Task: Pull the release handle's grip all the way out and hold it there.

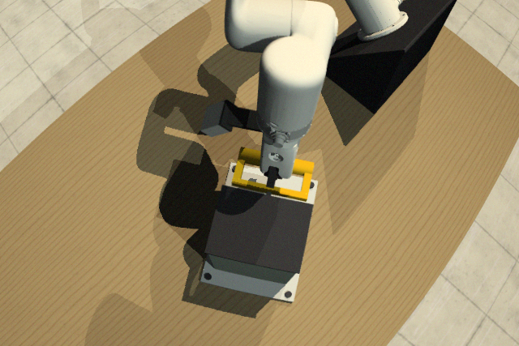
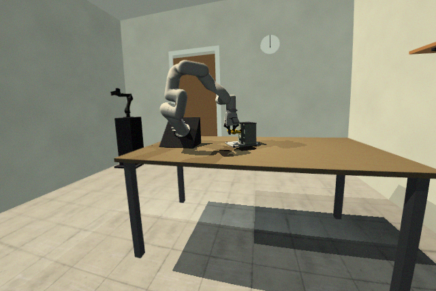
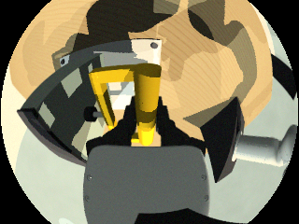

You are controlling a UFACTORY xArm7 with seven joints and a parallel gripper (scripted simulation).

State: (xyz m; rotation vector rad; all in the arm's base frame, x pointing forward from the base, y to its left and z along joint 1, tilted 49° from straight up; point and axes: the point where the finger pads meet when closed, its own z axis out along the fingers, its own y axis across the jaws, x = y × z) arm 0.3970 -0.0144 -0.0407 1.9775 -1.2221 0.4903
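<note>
Right now my hand is 10 cm above the base plate, 8 cm short of it and 4 cm to the right of it.
</note>
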